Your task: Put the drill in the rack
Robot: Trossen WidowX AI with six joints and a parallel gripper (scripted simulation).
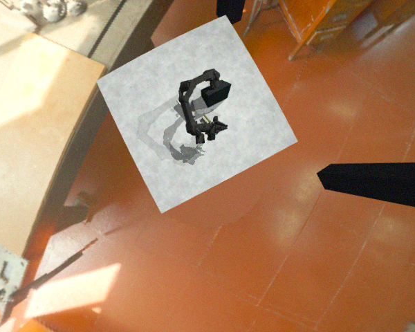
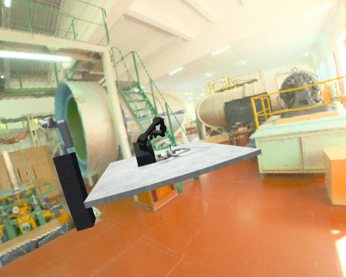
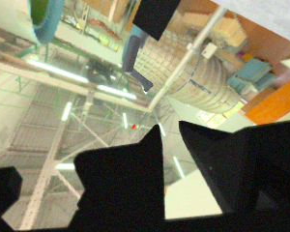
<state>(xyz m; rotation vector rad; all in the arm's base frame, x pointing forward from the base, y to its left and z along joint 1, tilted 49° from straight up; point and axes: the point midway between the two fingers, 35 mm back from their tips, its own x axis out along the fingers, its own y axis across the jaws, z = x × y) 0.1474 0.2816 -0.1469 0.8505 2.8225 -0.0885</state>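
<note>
Right now my gripper tip is 31 cm to the left of the drill, 25 cm above it and 15 cm short of it. From my gripper tip the other things lie so: small fixture 33 cm to the right, 26 cm below, 15 cm ahead.
</note>
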